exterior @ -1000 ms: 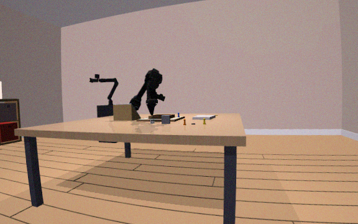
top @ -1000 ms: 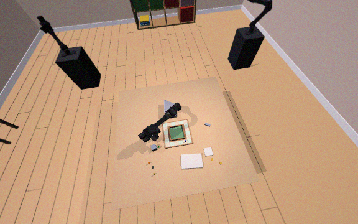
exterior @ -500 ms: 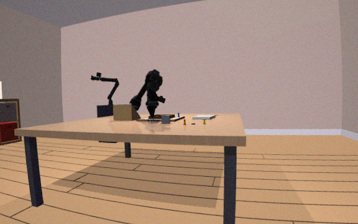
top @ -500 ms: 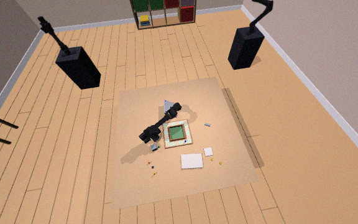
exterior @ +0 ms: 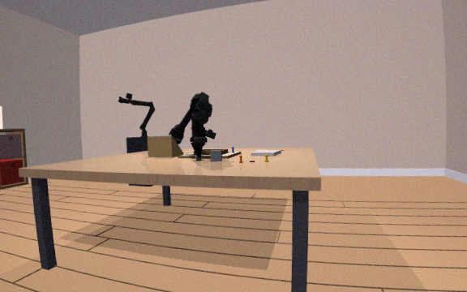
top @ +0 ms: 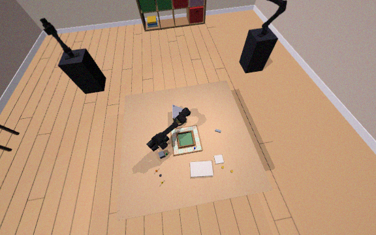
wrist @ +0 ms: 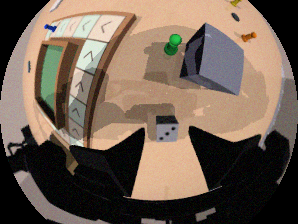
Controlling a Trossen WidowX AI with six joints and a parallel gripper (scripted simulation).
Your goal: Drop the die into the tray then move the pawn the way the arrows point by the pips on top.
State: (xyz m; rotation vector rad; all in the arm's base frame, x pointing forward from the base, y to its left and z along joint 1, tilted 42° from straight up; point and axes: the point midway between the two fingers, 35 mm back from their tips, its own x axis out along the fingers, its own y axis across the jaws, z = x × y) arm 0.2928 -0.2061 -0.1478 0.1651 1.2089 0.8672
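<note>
Now: gripper tip 90 mm short of the blue pawn, 320 mm to the right of it and 10 mm below it. From my gripper tip the other things lie so: grey-blue block 90 mm ahead, 10 mm above; then green pawn 90 mm ahead, 40 mm to the left; then die right at my gripper tip.
</note>
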